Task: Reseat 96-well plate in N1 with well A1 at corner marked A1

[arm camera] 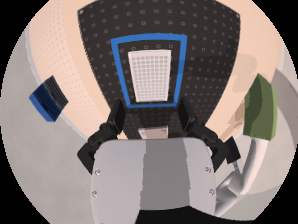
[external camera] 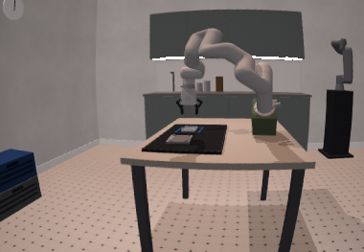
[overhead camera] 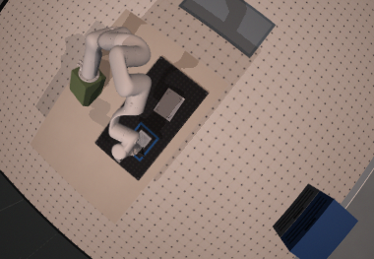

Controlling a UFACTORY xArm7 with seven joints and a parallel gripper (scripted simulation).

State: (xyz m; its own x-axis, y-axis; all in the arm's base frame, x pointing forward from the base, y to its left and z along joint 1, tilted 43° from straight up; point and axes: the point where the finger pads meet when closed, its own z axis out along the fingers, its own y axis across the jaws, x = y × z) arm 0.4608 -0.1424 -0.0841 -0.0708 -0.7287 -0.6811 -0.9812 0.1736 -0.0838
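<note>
Now: the white 96-well plate 100 mm below my hand. Round my hand: grey plate nest N1: 290 mm to the left, 100 mm below, 10 mm ahead.
</note>
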